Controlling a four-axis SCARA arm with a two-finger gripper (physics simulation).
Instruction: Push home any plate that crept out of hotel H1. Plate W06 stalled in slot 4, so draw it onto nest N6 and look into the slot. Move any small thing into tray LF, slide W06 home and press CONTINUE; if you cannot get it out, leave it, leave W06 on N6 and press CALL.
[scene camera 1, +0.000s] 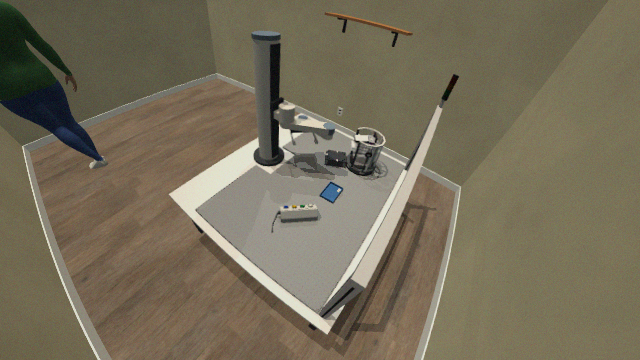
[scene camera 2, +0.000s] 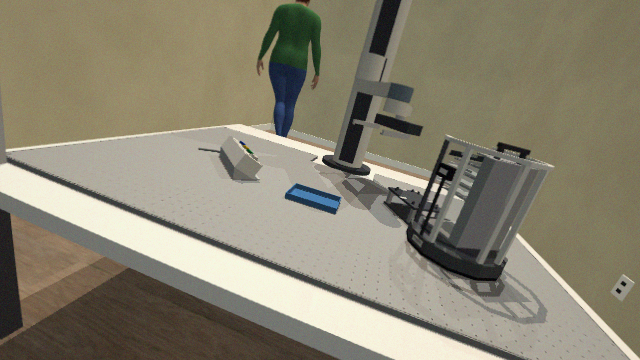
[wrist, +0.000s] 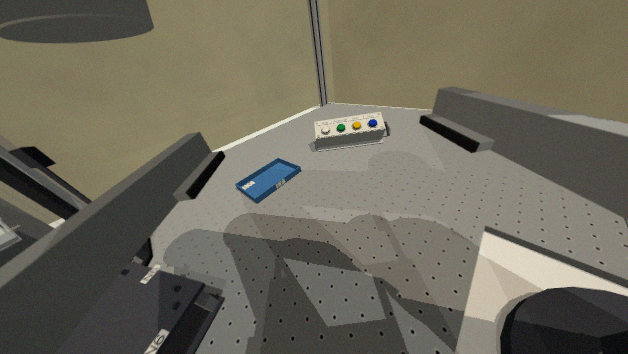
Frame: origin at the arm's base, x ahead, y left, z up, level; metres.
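Seen in the pictures: gripper, between the fingertips: (scene camera 1: 305, 143) (scene camera 2: 367, 126) (wrist: 318, 125); arm's base, origin of its link: (scene camera 1: 269, 155) (scene camera 2: 345, 166).
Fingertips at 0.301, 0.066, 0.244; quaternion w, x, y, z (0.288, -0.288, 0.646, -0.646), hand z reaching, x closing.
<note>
Offsets run from my fingertips to a thing's top centre, as dx, dy, dz.
My gripper (scene camera 1: 304, 136) (scene camera 2: 380, 129) (wrist: 318, 125) is open and empty, high over the table near the arm's column, away from hotel H1 (scene camera 1: 361, 169) (scene camera 2: 450, 257). The hotel stands at the back right in scene camera 1. Pale plates (scene camera 2: 466, 181) show between its posts, but W06, its slot and any small thing inside cannot be made out. Nest N6 @(+0.147, +0.233, -0.161) (scene camera 1: 335, 158) (scene camera 2: 412, 197) (wrist: 120, 310) is dark and bare beside the hotel. Blue tray LF @(+0.301, -0.072, -0.213) (scene camera 1: 330, 193) (scene camera 2: 313, 198) (wrist: 268, 180) is empty. The button box @(+0.238, -0.368, -0.147) (scene camera 1: 298, 213) (scene camera 2: 232, 160) (wrist: 350, 140) stands beyond it, with white, green, yellow and blue buttons.
The arm's column (scene camera 1: 262, 100) (scene camera 2: 350, 145) rises at the table edge; its black base (wrist: 565, 325) shows at the lower right in the wrist view. A long pale barrier (scene camera 1: 395, 215) runs along one table side. A person in green (scene camera 1: 25, 55) (scene camera 2: 295, 37) is on the floor beyond the table.
</note>
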